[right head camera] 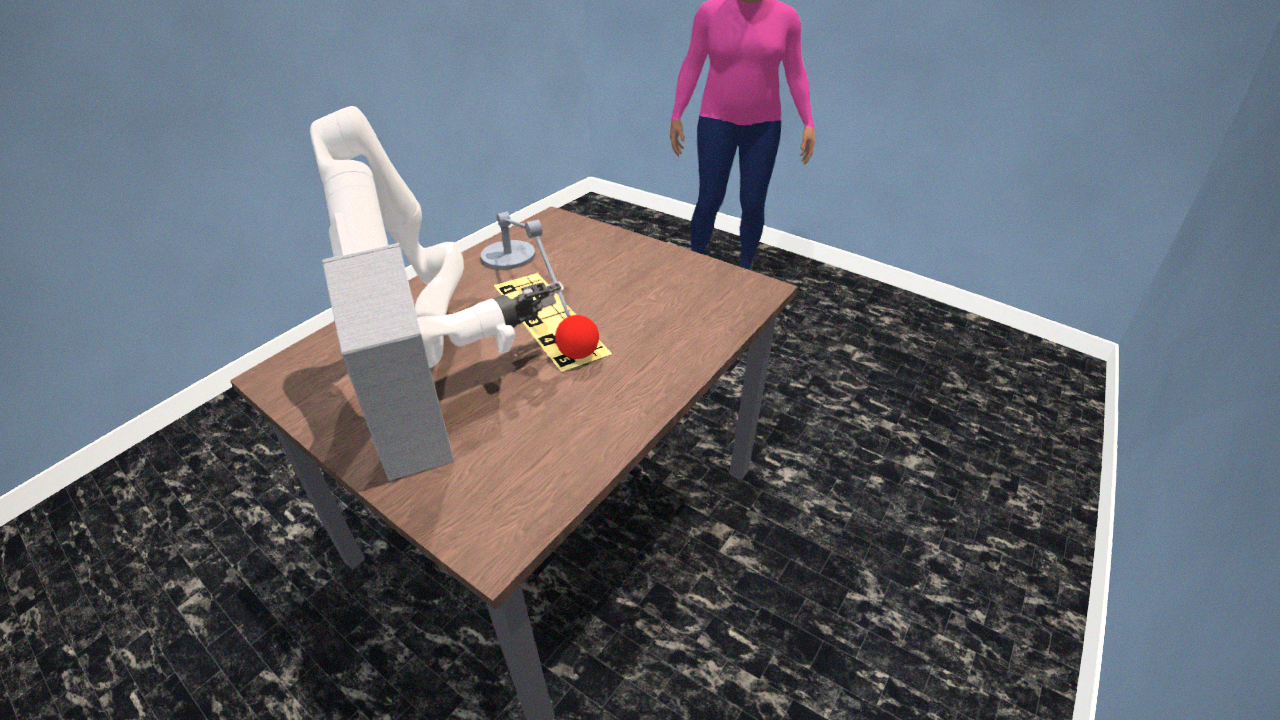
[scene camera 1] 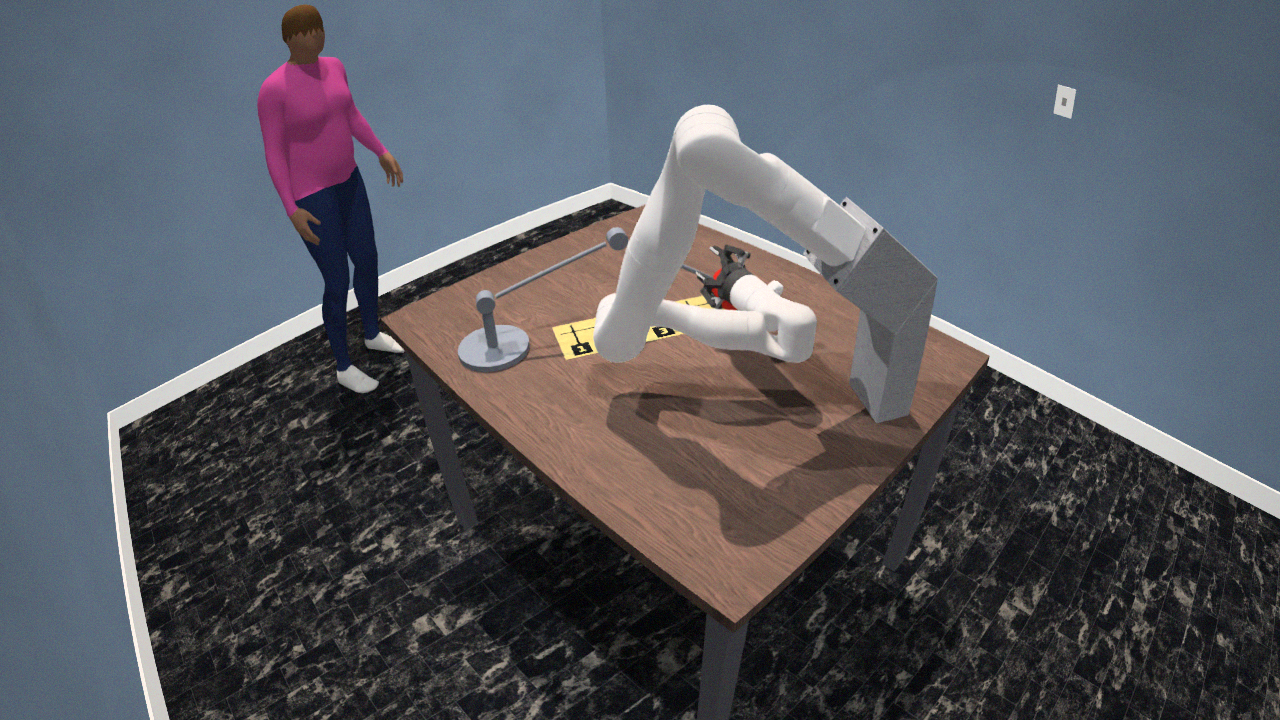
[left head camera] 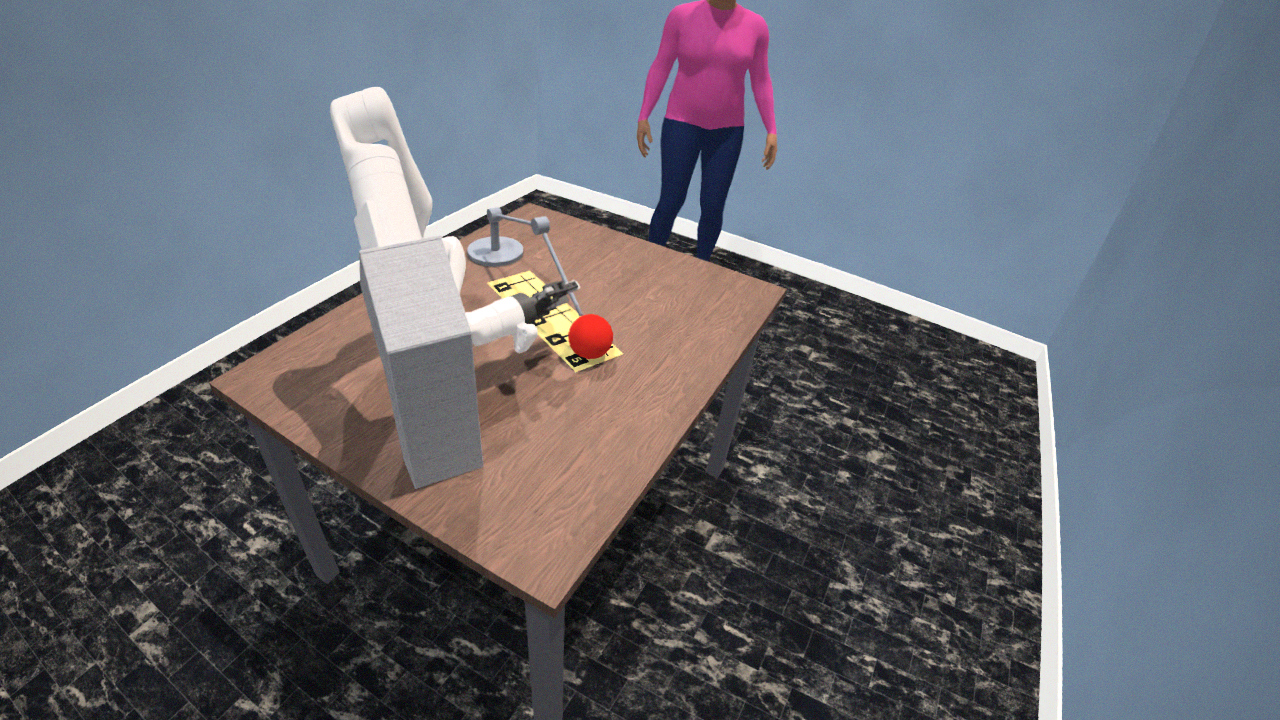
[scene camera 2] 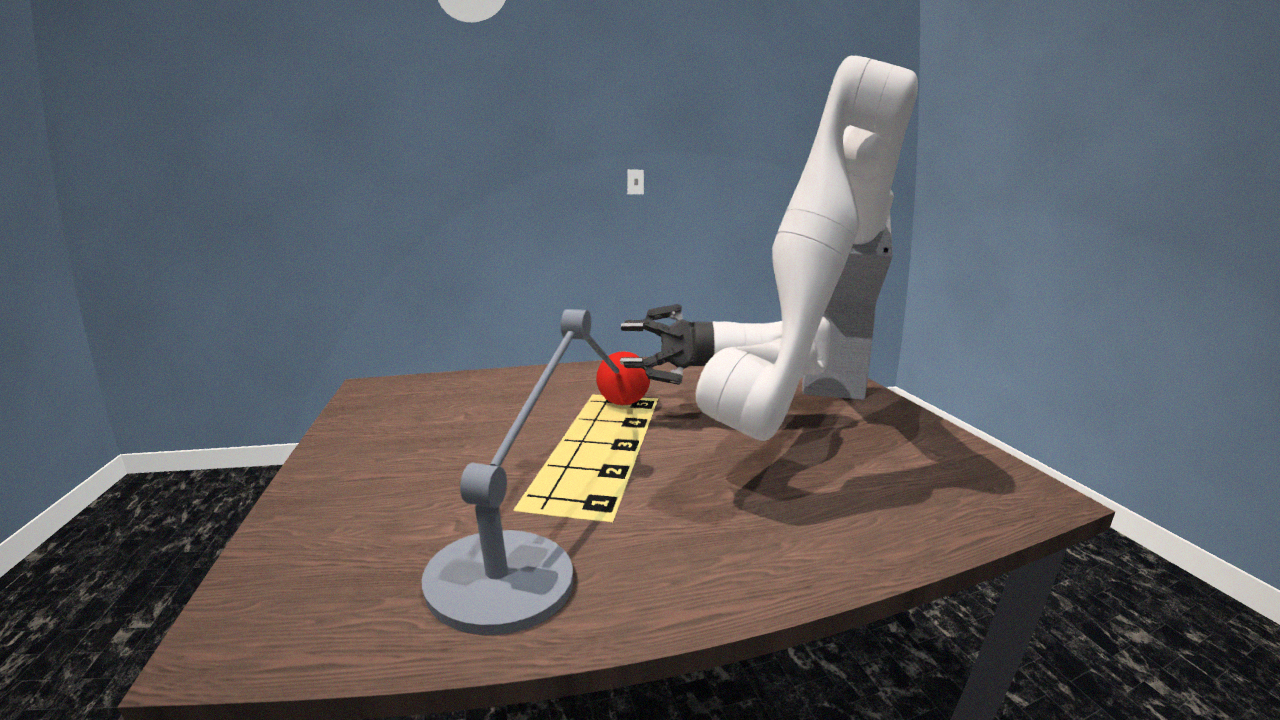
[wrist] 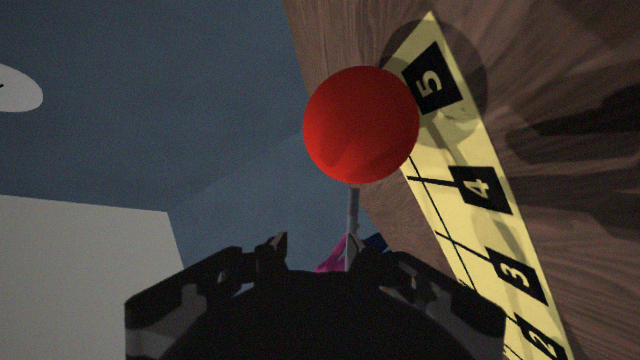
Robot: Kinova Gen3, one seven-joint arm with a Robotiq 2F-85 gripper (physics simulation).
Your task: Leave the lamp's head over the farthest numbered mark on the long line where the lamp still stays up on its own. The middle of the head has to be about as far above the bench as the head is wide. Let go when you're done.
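Places are measured from the arm's base along level axes (x up, y back, z right), in centimetres.
Pixels of known places: gripper, fingertip midpoint: (right head camera: 558,292) (scene camera 1: 705,260) (left head camera: 572,291) (scene camera 2: 620,343) (wrist: 317,243); arm's base, origin of the base link: (right head camera: 366,267) (scene camera 1: 841,241) (left head camera: 398,260).
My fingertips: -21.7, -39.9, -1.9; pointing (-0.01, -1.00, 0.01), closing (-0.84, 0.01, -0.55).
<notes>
Ahead of a thing's pixels: the offset from my fingertips to its top centre, as dx, dy, dz. "pt": to the spot under its first point. Level surfaces: height alone.
The lamp's round grey base @[pt -12.2, -8.5, -43.8] (left head camera: 494,253) (right head camera: 507,256) (scene camera 1: 494,351) (scene camera 2: 496,601) stands on the bench, with its arm bent at an elbow joint @[pt +8.6, -3.4, -16.5] (left head camera: 539,225) (scene camera 1: 616,238) (scene camera 2: 575,323). The red ball head @[pt -5.5, +2.8, +9.8] (left head camera: 590,336) (right head camera: 577,337) (scene camera 2: 622,386) (wrist: 361,125) hangs above the strip's far end, near marks 4 and 5; its exact mark and height are hard to tell. The yellow strip @[-13.5, -2.7, -11.0] (scene camera 2: 590,454) (wrist: 465,145) has mark 1 nearest the base. My gripper (left head camera: 571,287) (scene camera 2: 631,344) (wrist: 317,243) is open beside the thin forearm rod @[pt -4.4, -0.7, +0.7] (wrist: 353,210), which shows by its right finger in the wrist view.
The grey arm mount (left head camera: 434,394) (right head camera: 398,411) (scene camera 1: 886,367) stands on the wooden bench @[dx -13.6] (left head camera: 572,537) (scene camera 2: 295,573). My white arm reaches low across the bench beside the strip. A person in a pink top (left head camera: 716,71) (right head camera: 751,71) (scene camera 1: 308,125) stands beyond the lamp-base end.
</notes>
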